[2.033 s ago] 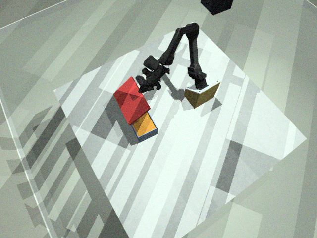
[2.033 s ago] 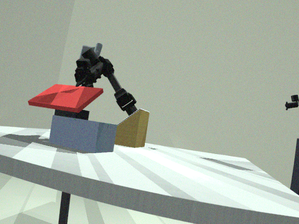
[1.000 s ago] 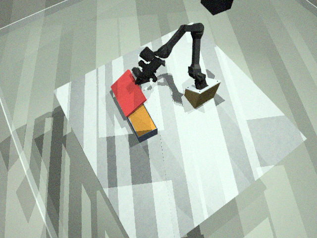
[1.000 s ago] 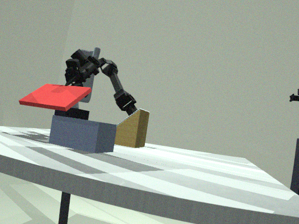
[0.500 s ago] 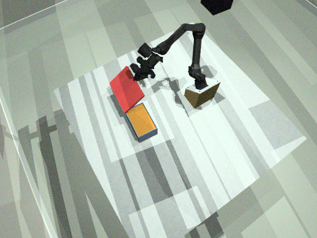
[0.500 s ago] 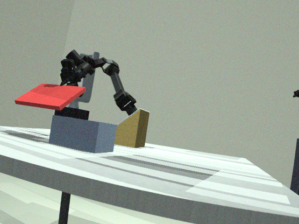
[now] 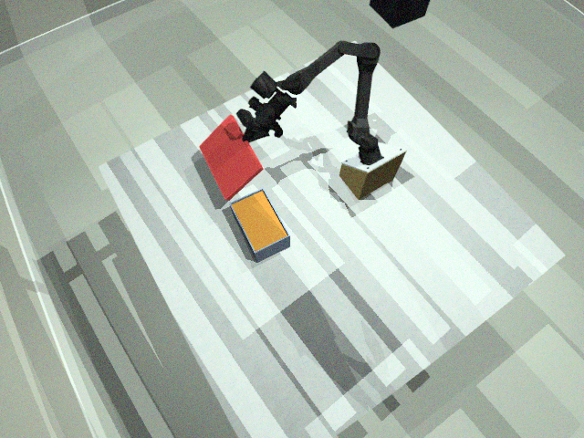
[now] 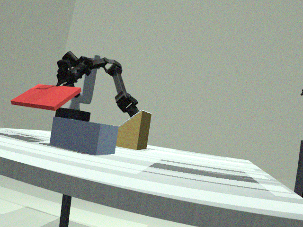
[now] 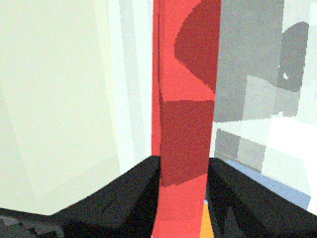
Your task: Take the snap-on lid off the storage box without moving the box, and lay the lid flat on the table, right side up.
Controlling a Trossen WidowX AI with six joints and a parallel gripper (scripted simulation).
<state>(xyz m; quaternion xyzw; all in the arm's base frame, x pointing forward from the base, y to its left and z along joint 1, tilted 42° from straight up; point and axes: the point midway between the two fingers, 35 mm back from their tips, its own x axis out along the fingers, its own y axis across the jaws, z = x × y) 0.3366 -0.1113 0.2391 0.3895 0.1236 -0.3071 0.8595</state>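
My gripper tip is now 70 mm short of the red lid and 40 mm above it. The rest, counted from my gripper tip: blue-grey storage box: 70 mm ahead, 220 mm to the left, 180 mm below.
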